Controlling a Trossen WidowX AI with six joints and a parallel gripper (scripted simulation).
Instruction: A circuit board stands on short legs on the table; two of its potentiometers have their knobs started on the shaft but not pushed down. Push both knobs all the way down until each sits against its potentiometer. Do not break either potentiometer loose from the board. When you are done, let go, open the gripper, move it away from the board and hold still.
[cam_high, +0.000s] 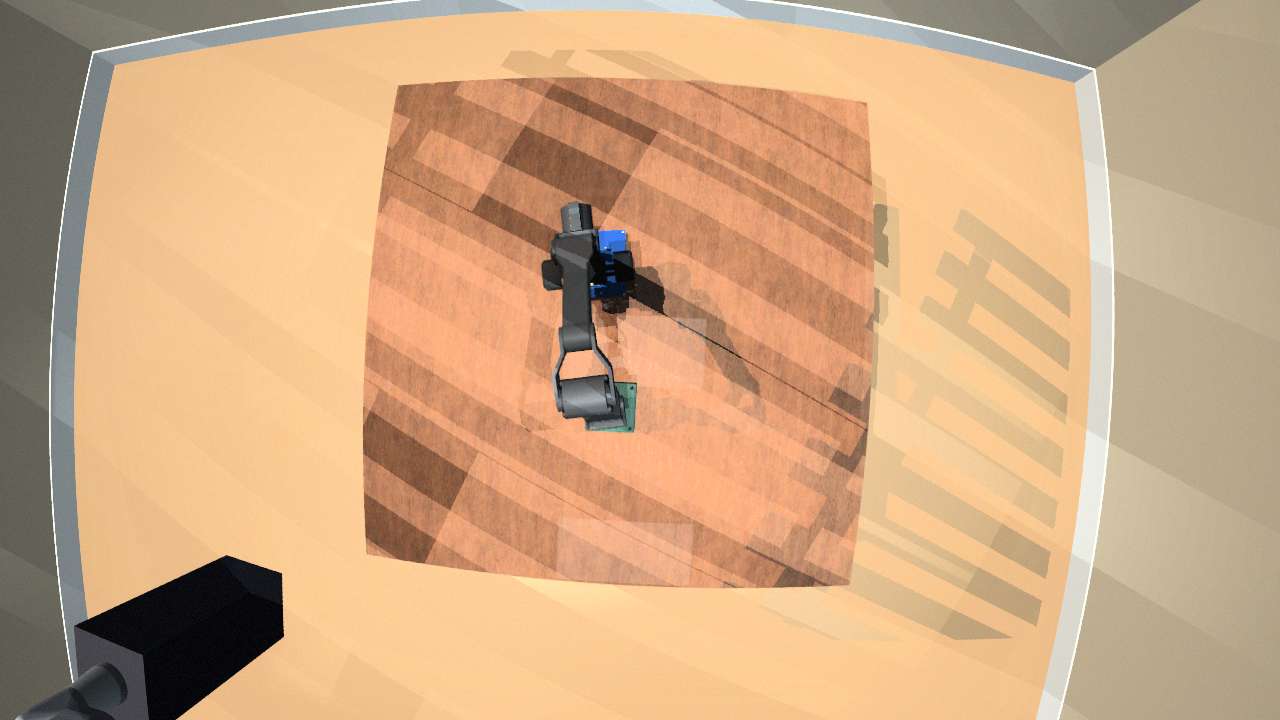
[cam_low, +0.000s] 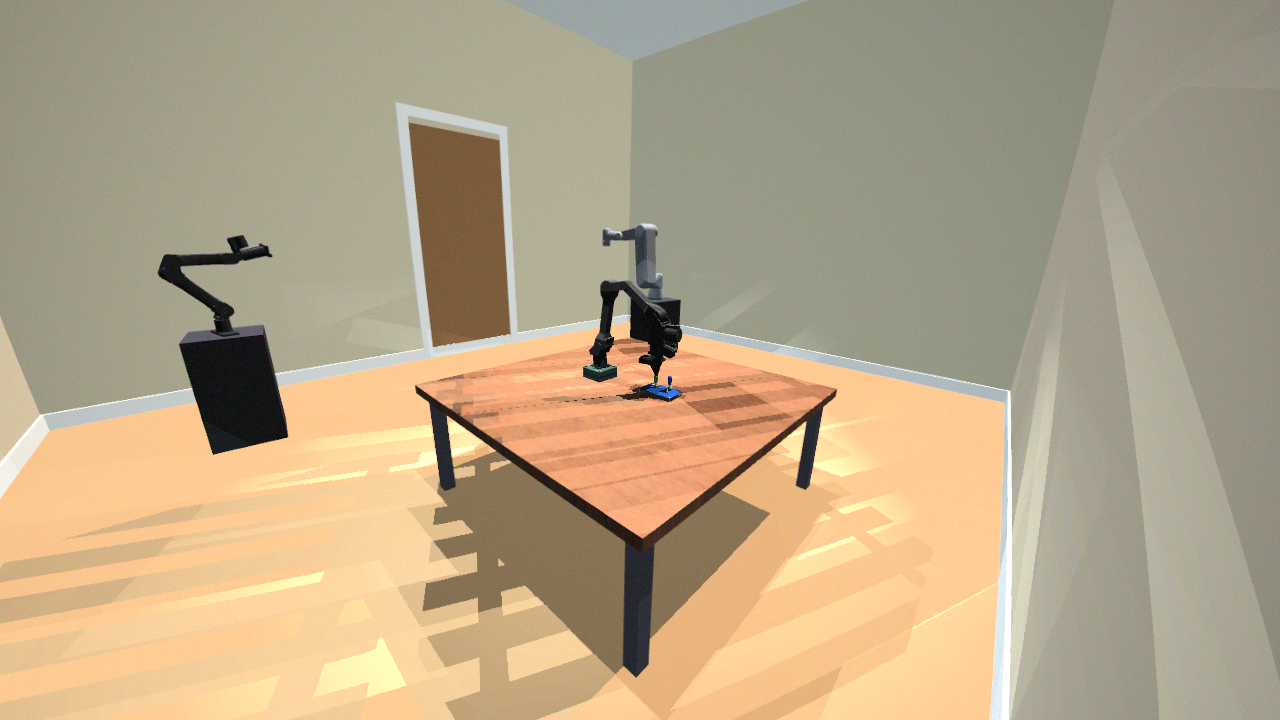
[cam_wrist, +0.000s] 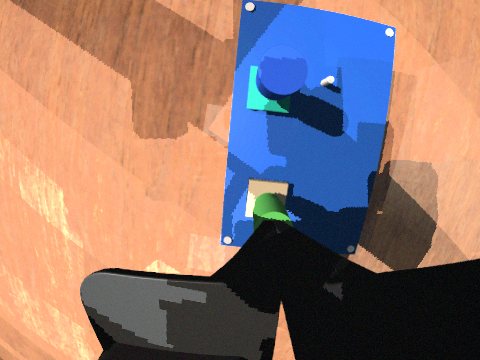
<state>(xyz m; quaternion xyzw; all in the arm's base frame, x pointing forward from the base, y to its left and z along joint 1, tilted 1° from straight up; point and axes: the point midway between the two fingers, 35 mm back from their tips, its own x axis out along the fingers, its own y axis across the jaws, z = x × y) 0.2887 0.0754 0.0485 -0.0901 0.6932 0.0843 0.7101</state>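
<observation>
Now: gripper tip 20 mm above the green knob. From my gripper tip the other things lie so: blue knob: 60 mm ahead, 20 mm to the left, 10 mm below.
</observation>
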